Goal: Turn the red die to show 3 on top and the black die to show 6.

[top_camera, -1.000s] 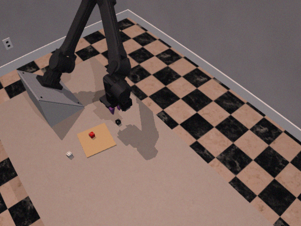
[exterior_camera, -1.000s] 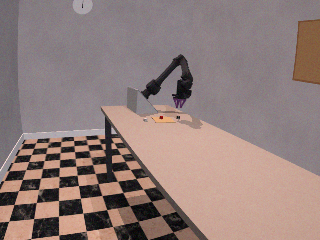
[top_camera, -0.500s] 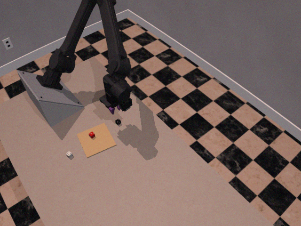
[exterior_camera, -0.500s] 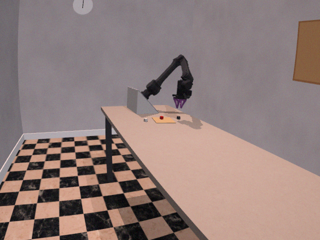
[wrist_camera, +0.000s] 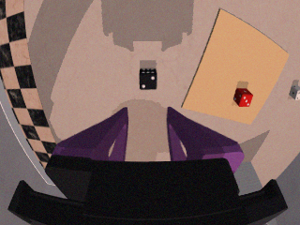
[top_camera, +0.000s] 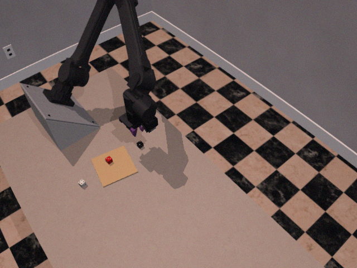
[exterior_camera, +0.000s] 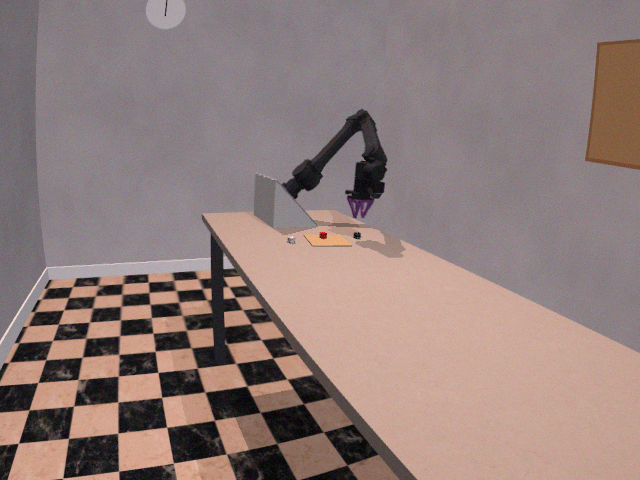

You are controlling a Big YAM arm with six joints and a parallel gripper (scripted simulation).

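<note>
The black die is 7 cm below my hand. Round my hand: orange mat: 13 cm to the right, 8 cm below, 2 cm ahead; white die: 27 cm to the right, 7 cm below, 1 cm ahead; red die: 14 cm to the right, 7 cm below, 1 cm behind.
</note>
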